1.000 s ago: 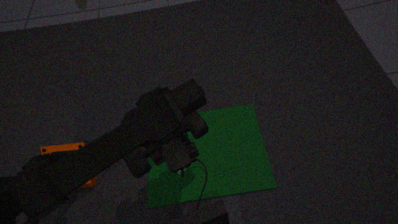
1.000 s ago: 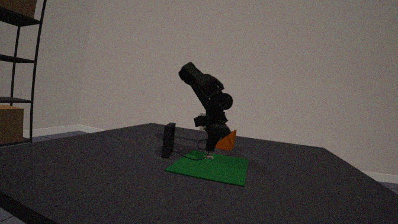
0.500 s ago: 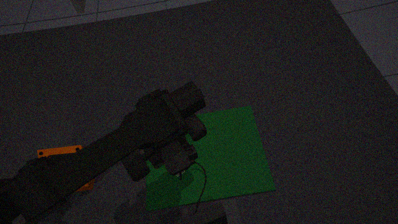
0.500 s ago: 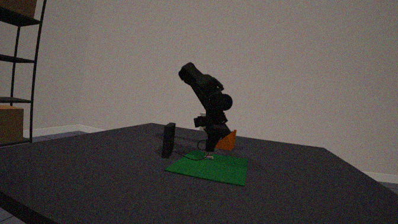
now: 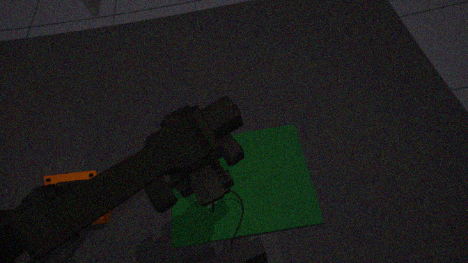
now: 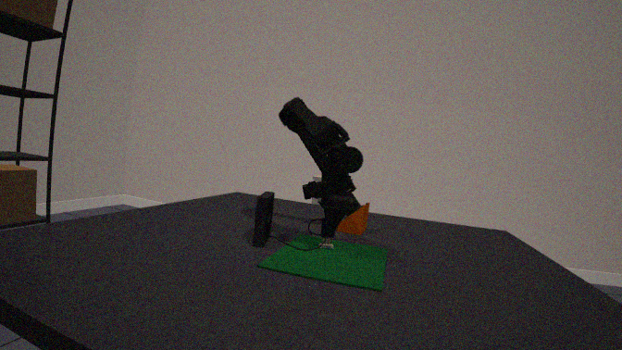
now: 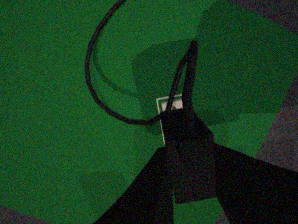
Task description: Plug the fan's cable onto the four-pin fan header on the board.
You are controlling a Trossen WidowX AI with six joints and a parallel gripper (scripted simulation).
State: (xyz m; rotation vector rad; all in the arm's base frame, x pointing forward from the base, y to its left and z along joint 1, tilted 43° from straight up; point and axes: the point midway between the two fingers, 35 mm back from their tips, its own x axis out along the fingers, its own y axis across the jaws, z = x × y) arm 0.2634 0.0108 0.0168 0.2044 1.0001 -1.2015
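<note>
Now: the dark fan plug 1 cm above my gripper tip. From my gripper tip the other things lie so: white four-pin header: 4 cm below; then black fan: 15 cm to the right, 5 cm ahead, 2 cm above; then green board: 7 cm ahead, 6 cm below, 3 cm to the left.
</note>
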